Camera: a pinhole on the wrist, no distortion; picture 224 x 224 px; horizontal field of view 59.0 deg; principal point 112.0 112.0 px. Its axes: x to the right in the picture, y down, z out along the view. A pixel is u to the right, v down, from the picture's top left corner.
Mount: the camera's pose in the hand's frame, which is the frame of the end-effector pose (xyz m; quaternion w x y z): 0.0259 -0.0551 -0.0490 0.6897 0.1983 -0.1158 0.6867
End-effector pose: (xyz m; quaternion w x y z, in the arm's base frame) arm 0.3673 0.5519 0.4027 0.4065 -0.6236 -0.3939 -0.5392
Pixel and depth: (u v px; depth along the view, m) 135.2 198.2 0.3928
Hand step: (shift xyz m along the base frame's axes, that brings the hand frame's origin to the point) -0.0643 0.3806 -0.1124
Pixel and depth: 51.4 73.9 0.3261
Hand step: -0.1838 0.2880 0.1275
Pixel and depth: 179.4 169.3 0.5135
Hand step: 0.0566 0.5096 -0.0924
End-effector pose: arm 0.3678 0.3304 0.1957 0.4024 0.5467 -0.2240 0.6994
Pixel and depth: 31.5 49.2 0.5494
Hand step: 0.5666 0.1176 0.2765
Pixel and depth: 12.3 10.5 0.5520
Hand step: 0.5772 0.2046 0.3610
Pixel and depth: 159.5 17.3 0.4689
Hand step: 0.3284 -0.1121 0.3877
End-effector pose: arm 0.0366 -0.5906 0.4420 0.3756 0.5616 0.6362 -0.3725
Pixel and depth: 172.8 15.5 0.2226
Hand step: -0.0910 -0.0879 -0.2132
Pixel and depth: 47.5 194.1 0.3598
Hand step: -0.2962 -0.2808 -0.0122
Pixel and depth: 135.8 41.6 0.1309
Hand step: -0.0995 -0.0332 -0.1039
